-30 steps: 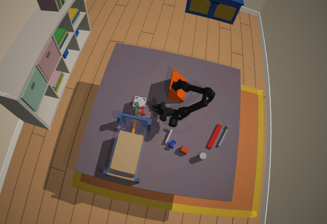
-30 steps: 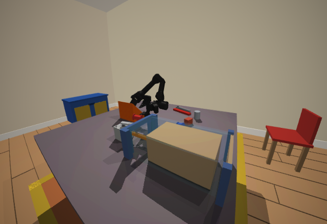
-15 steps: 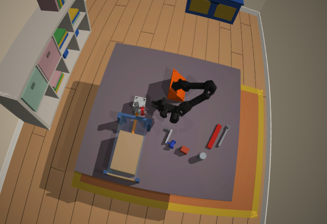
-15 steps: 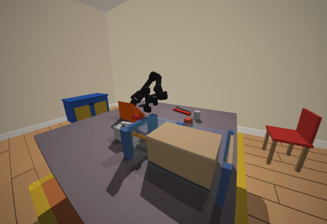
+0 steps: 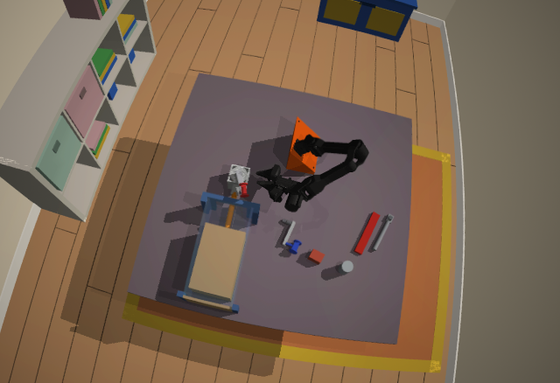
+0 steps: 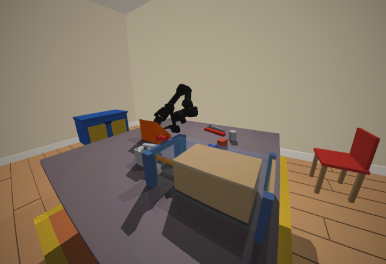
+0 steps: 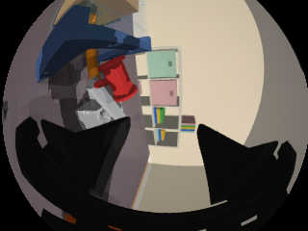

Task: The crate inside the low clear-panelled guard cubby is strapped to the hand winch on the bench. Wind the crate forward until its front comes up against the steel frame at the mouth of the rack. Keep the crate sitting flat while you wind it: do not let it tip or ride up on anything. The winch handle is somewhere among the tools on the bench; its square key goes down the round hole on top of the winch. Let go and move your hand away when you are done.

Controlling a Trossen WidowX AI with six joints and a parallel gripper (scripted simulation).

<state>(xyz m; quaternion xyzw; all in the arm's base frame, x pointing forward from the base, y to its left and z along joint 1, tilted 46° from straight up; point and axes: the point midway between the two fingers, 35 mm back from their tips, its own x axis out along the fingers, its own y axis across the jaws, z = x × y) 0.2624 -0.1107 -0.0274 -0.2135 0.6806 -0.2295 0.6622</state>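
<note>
Right now my gripper tip is 110 mm above the winch handle, 60 mm to the left of it and 10 mm short of it. The rest, counted from my gripper tip: blue frame (120 mm below, 110 mm ahead, 80 mm to the right); grey winch (190 mm below, 110 mm to the right, 60 mm behind); red grip (80 mm below, 40 mm to the right, 40 mm ahead).
</note>
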